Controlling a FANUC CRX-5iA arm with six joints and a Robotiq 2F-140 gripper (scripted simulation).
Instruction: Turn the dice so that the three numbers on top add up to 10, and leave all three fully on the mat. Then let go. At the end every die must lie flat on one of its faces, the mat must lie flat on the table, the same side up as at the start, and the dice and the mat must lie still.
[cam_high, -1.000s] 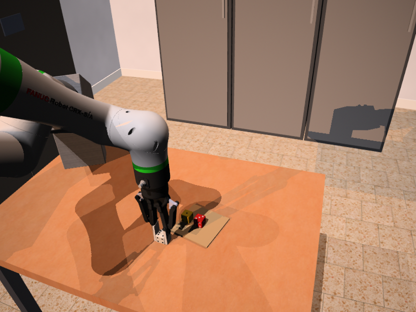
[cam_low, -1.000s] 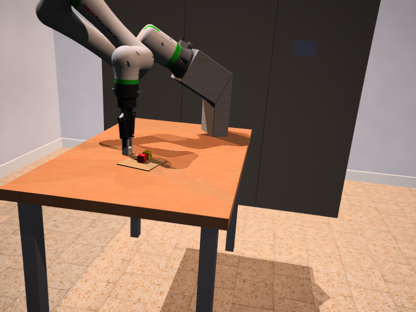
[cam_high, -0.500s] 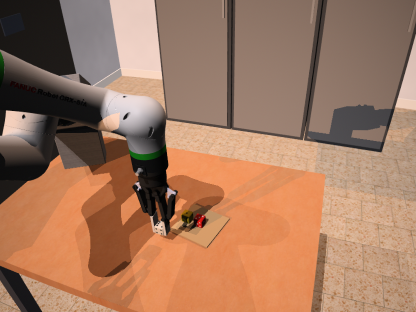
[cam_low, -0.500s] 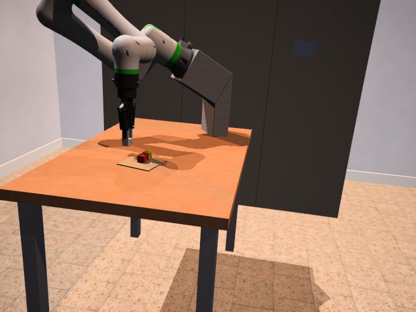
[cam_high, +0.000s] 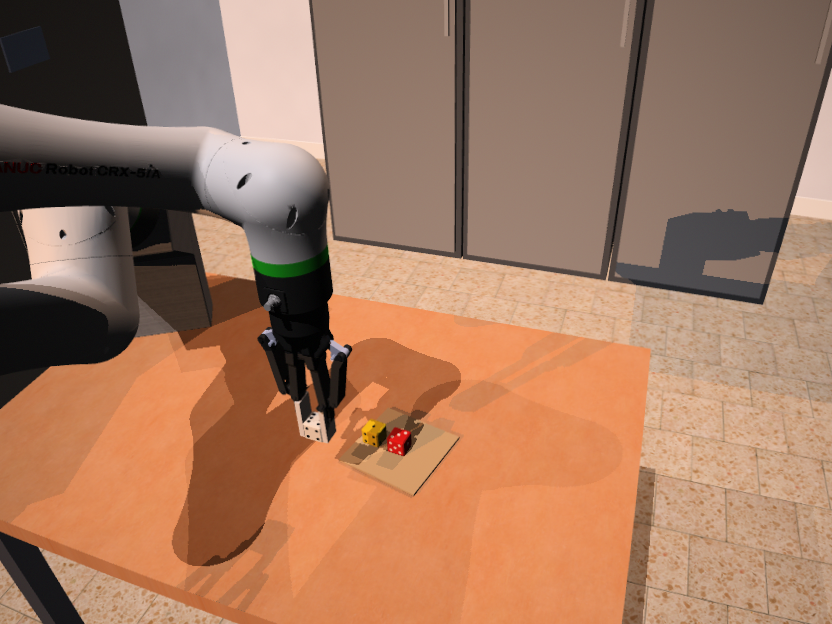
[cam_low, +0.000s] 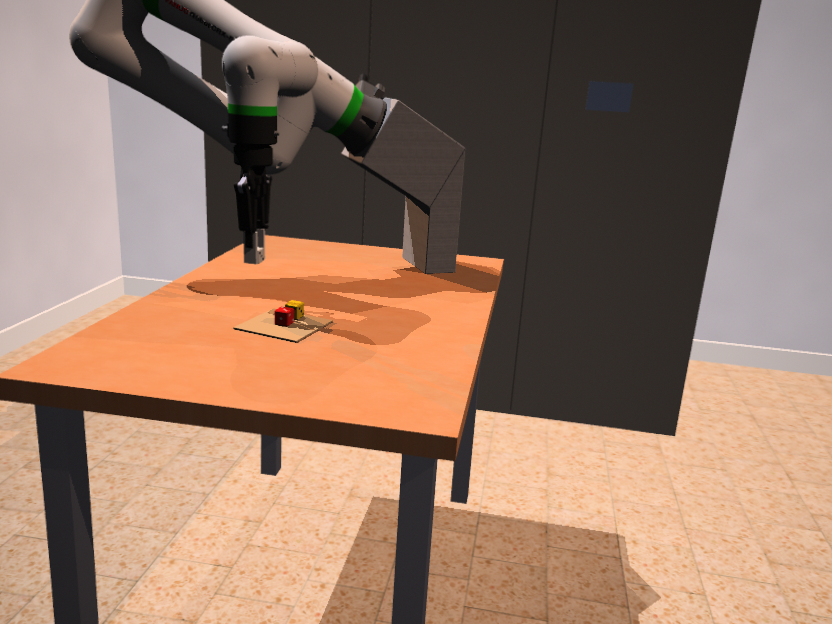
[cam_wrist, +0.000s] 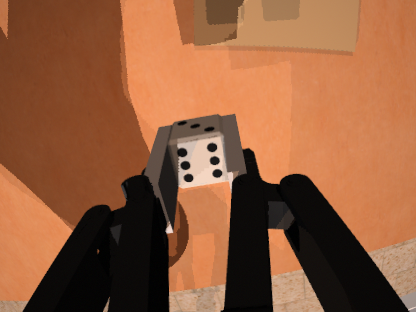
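The red die is 11 cm below my hand, 10 cm ahead of it and 8 cm to the left of it. From my hand the other things lie so: white die: 2 cm below; yellow die: 11 cm below, 9 cm to the left, 5 cm ahead; tan mat: 13 cm below, 10 cm ahead, 8 cm to the left.
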